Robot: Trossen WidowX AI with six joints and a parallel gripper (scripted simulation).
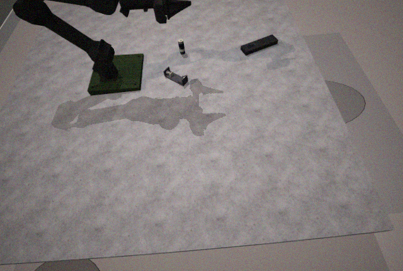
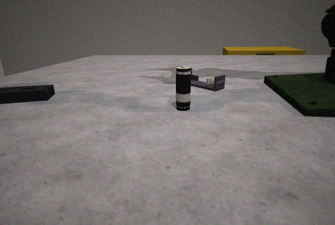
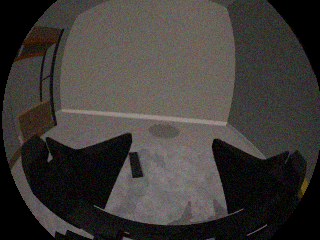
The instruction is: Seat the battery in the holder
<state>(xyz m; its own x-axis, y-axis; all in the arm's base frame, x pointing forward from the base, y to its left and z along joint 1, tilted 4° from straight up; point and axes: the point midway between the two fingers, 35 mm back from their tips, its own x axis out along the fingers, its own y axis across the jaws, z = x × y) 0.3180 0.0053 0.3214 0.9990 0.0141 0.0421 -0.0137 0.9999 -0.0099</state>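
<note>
The battery lies 290 mm below my gripper tip, 120 mm to the left of it and 80 mm behind it.
</note>
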